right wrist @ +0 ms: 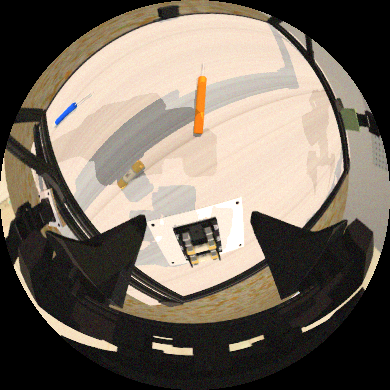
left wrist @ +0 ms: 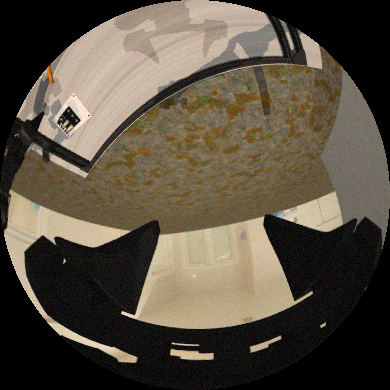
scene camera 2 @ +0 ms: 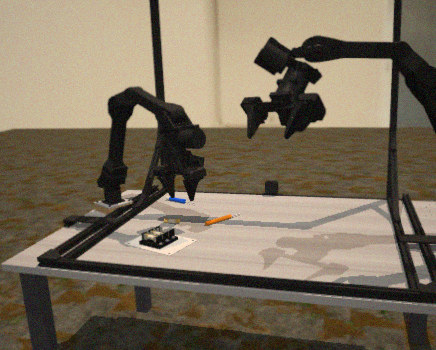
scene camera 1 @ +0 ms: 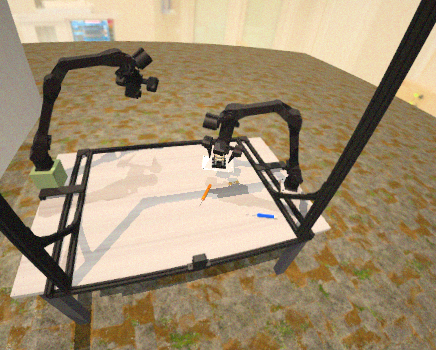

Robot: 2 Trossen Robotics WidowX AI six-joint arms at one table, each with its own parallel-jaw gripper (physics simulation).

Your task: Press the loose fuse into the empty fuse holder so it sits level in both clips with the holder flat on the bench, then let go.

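Places are measured from the left arm's base along level axes (x right, y ahead, z up), in metres.
Pixels of known places: left gripper, fingertip midpoint: (left wrist: 213,223) (scene camera 2: 266,137) (scene camera 1: 142,88); right gripper, fingertip midpoint: (right wrist: 198,218) (scene camera 2: 182,199) (scene camera 1: 218,160); left arm's base, origin of the base link: (scene camera 1: 44,166); right arm's base, origin of the base link: (right wrist: 47,209) (scene camera 2: 113,201) (scene camera 1: 290,186).
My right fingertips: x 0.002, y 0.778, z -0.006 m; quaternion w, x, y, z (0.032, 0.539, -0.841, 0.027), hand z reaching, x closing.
Note:
Ahead of a thing's pixels: the offset from my right fingertips to its top centre. "spot": to the spot under its first point.
The loose fuse {dx +0.061, dy +0.073, dz -0.089 m} (scene camera 1: 233,183) (scene camera 2: 171,220) (right wrist: 131,174), with gold caps, lies on the bench apart from the holder. The black fuse holder (scene camera 1: 218,163) (scene camera 2: 158,239) (left wrist: 69,120) (right wrist: 197,233) sits on a white plate {spot: dx -0.116, dy -0.044, dz -0.101 m} (scene camera 2: 180,246) (right wrist: 232,220). Two fuses sit in it; its empty clips are on the side towards the loose fuse. My right gripper (scene camera 1: 220,156) (scene camera 2: 182,198) (right wrist: 198,218) is open and empty, above the bench near the holder, which shows between its fingers in the right wrist view. My left gripper (scene camera 1: 142,91) (scene camera 2: 269,136) (left wrist: 213,223) is open and empty, high up.
An orange screwdriver {dx +0.127, dy -0.080, dz -0.090 m} (scene camera 1: 206,192) (scene camera 2: 219,220) (left wrist: 50,75) (right wrist: 200,105) lies beyond the loose fuse in the right wrist view. A blue screwdriver {dx +0.273, dy +0.145, dz -0.089 m} (scene camera 1: 265,216) (scene camera 2: 177,200) (right wrist: 65,114) lies farther off. Black rails border the bench, and a green block (scene camera 1: 48,175) is at the left arm's base.

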